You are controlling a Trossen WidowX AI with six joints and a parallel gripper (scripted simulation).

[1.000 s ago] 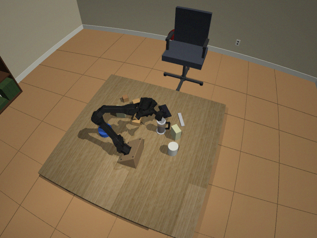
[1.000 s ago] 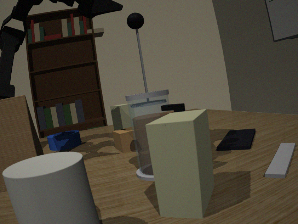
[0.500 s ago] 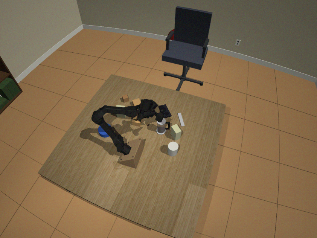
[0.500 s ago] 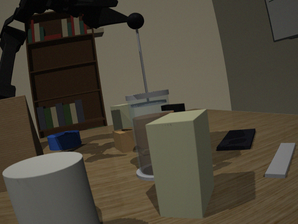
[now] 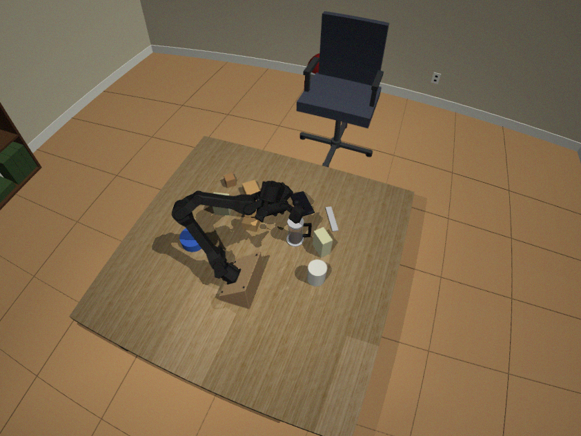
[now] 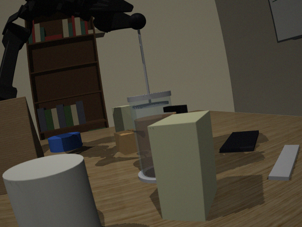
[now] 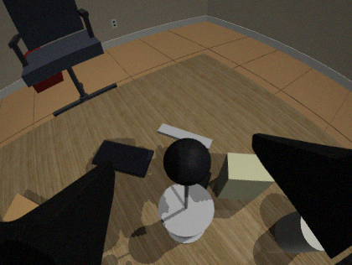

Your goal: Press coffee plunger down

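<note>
The coffee press lies 20 mm to the right of my gripper tip and 140 mm below it. Round my gripper tip: white cylinder: 180 mm behind, 140 mm to the right, 230 mm below; then black plate: 220 mm ahead, 20 mm to the left, 270 mm below; then grey bar: 160 mm ahead, 140 mm to the right, 270 mm below.
</note>
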